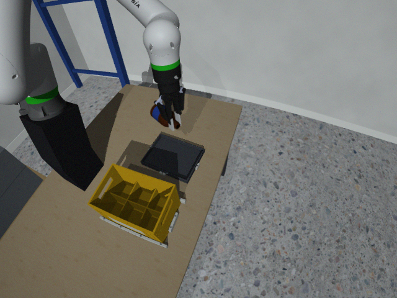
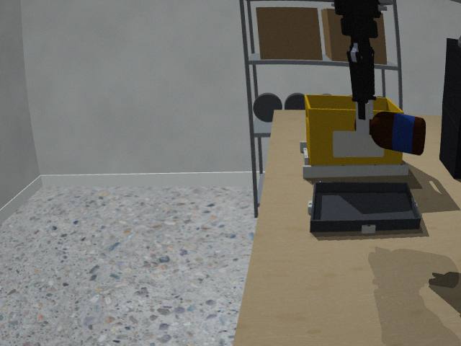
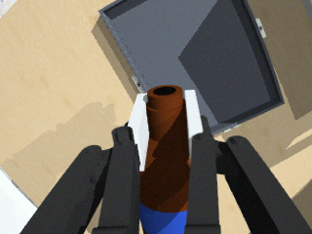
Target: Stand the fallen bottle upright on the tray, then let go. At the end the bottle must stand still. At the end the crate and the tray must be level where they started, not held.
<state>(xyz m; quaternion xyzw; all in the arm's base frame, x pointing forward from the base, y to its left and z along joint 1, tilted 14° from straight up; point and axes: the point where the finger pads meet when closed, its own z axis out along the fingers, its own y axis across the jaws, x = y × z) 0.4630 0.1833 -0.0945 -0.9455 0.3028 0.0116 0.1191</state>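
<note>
Now: hand 50 mm past the brown bottle, 30 mm to the right of it and 20 mm above it. Round my hand: dark grey tray 20 mm behind, 40 mm to the right, 210 mm below; yellow crate 80 mm behind, 330 mm to the right, 140 mm below.
</note>
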